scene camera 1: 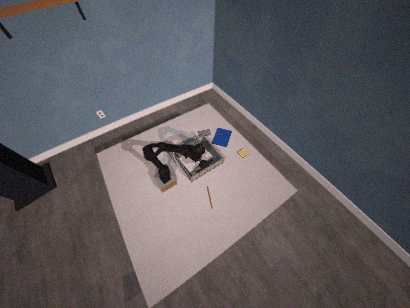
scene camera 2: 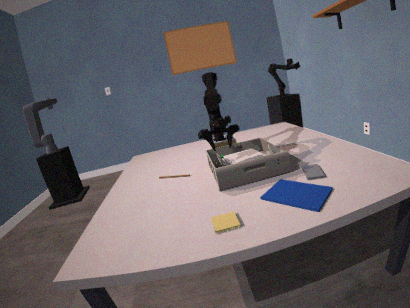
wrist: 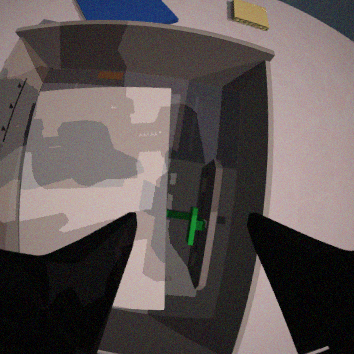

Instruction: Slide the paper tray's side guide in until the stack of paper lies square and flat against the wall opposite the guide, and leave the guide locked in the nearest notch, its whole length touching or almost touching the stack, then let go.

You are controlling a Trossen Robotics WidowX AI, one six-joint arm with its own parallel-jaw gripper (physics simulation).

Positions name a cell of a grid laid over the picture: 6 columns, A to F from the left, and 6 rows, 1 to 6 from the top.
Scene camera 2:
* blue book: E4, on the table
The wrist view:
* my gripper: D4
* white paper stack: B3
